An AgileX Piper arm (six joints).
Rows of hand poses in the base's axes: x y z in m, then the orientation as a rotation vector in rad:
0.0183 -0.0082 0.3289 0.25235 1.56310 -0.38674
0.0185 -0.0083 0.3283 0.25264 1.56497 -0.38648
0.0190 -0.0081 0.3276 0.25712 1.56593 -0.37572
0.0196 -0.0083 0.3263 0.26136 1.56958 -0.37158
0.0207 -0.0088 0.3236 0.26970 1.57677 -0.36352
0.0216 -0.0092 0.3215 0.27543 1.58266 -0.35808
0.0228 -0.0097 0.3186 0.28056 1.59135 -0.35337
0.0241 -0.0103 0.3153 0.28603 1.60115 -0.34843
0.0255 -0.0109 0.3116 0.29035 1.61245 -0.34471
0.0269 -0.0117 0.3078 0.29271 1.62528 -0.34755
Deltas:
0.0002 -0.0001 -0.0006 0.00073 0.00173 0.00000
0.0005 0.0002 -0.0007 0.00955 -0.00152 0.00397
0.0006 -0.0002 -0.0013 0.00592 0.00238 -0.00003
0.0011 -0.0005 -0.0027 0.01159 0.00473 -0.00011
0.0009 -0.0004 -0.0021 0.00809 0.00421 -0.00012
0.0012 -0.0005 -0.0029 0.00783 0.00713 -0.00012
0.0013 -0.0006 -0.0033 0.00840 0.00816 -0.00018
0.0014 -0.0006 -0.0037 0.00723 0.00994 -0.00014
0.0014 -0.0008 -0.0038 0.00228 0.01285 -0.00283

